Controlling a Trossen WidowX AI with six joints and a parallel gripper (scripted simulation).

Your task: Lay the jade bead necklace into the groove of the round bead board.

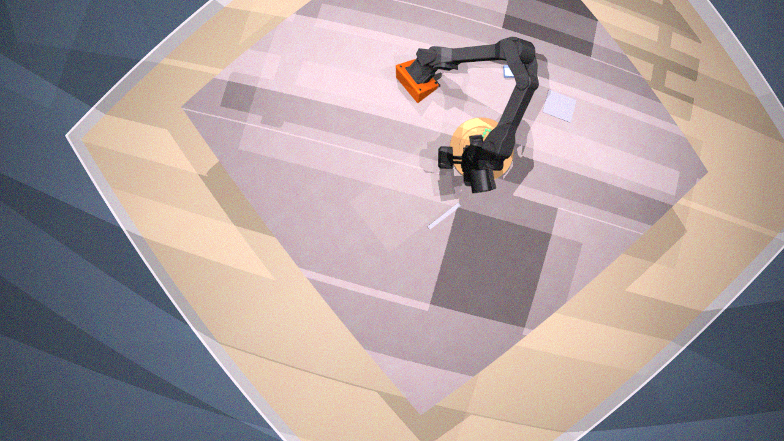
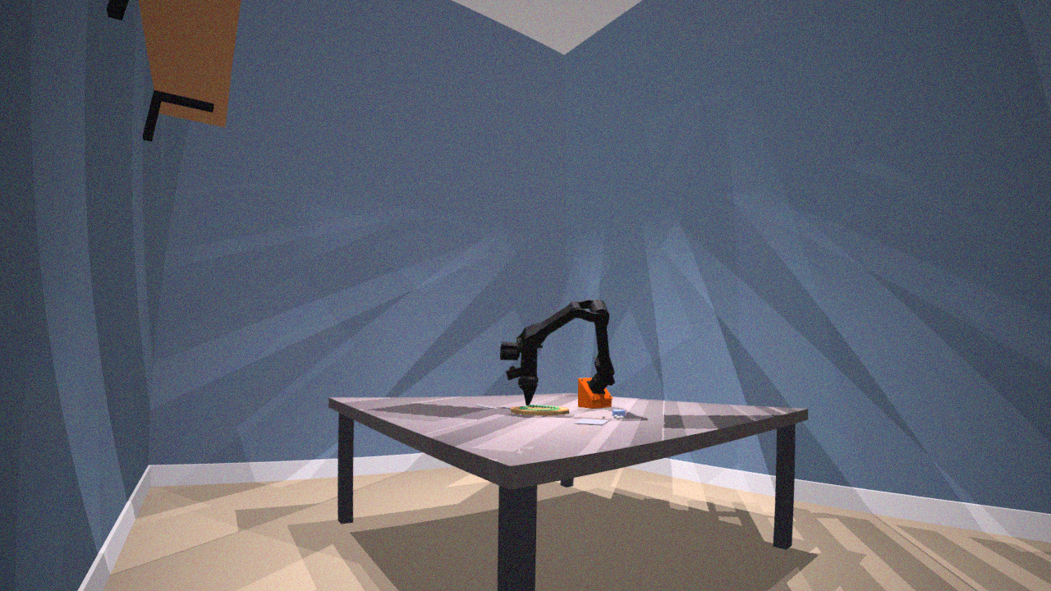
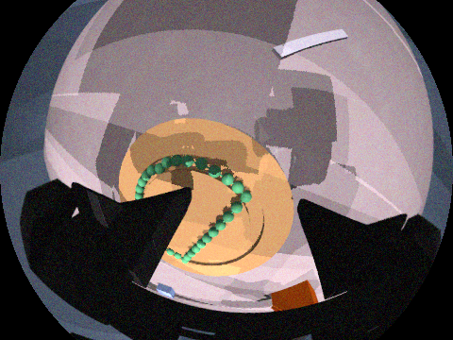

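My gripper tip is now 6 cm to the right of the round tan bead board, 1 cm past it and 1 cm above it. The rest, counted from my gripper tip: white strip 15 cm to the right, 10 cm ahead, 2 cm below; pale square sheet 37 cm to the left, 2 cm below, 2 cm ahead; blue cube 29 cm to the left, 16 cm behind, 1 cm below.
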